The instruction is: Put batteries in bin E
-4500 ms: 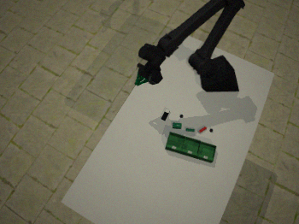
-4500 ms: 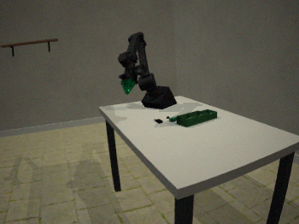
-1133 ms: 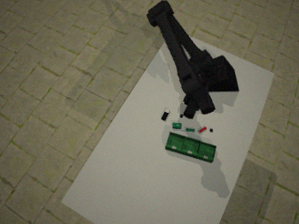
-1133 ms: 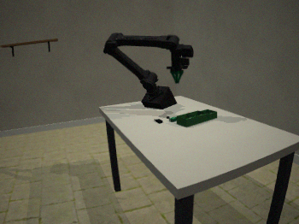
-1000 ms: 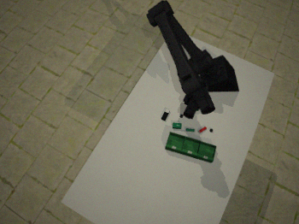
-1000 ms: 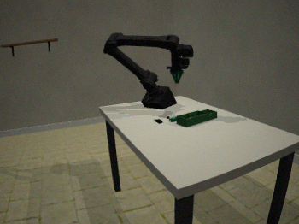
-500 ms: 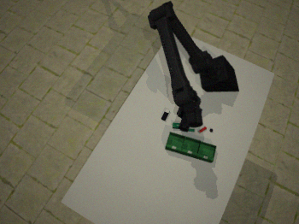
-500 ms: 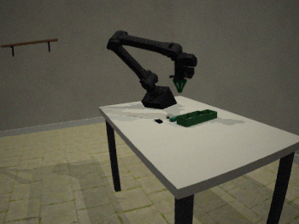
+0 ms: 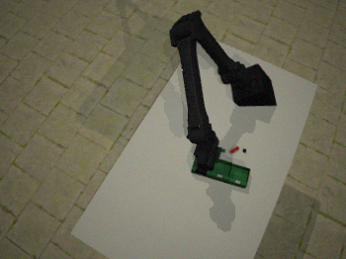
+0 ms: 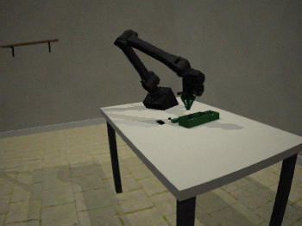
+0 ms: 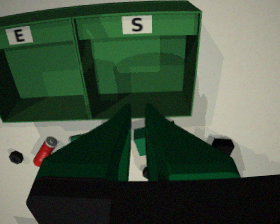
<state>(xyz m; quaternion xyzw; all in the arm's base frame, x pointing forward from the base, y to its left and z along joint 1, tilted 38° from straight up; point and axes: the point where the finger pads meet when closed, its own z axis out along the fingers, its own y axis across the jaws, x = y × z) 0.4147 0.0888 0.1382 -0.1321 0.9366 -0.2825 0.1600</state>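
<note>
My hand is 10 mm past the green bin, 80 mm to the right of it and 70 mm above it. The rest, counted from my hand: green cylindrical battery 100 mm behind, 40 mm to the left, 90 mm below; green 9 V battery 80 mm behind, 50 mm to the right, 80 mm below; red cylindrical battery 130 mm behind, 90 mm to the left, 90 mm below.
</note>
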